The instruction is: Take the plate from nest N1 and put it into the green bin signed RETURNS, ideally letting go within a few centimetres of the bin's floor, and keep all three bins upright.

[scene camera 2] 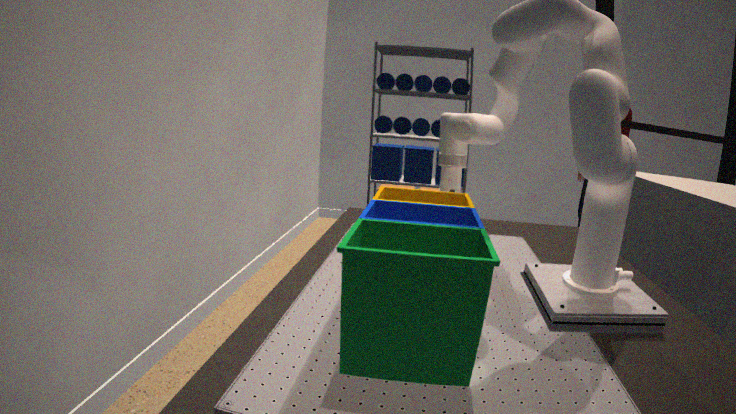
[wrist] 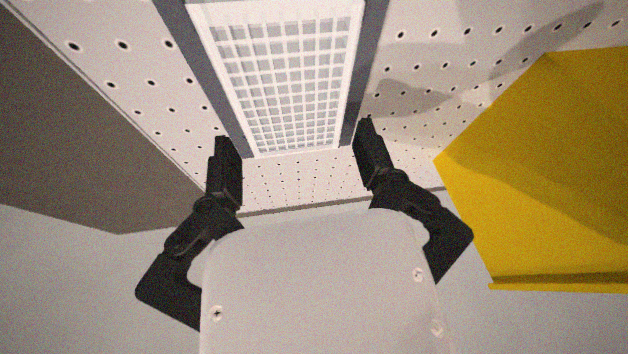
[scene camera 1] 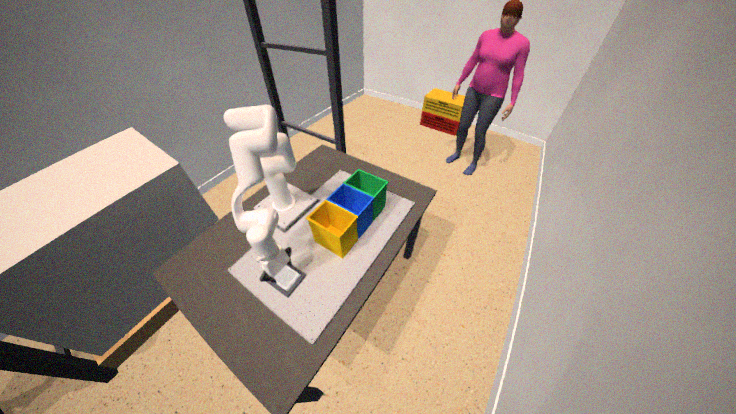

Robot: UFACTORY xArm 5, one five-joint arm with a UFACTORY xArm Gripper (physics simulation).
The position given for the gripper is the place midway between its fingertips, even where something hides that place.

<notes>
In view: the gripper (wrist: pixel 296 139), a yellow bin (scene camera 1: pixel 333 227), a blue bin (scene camera 2: pixel 385 210), a green bin (scene camera 2: pixel 413 296) and a gridded plate (wrist: pixel 287 77).
The yellow bin is seen too in scene camera 2 (scene camera 2: pixel 384 193) and in the wrist view (wrist: pixel 532 176). The blue bin is seen too in scene camera 1 (scene camera 1: pixel 361 204). The green bin also shows in scene camera 1 (scene camera 1: pixel 374 186). The wrist view misses the green bin: it is out of frame. Scene camera 2 does not show the gridded plate, which is hidden by the green bin.
</notes>
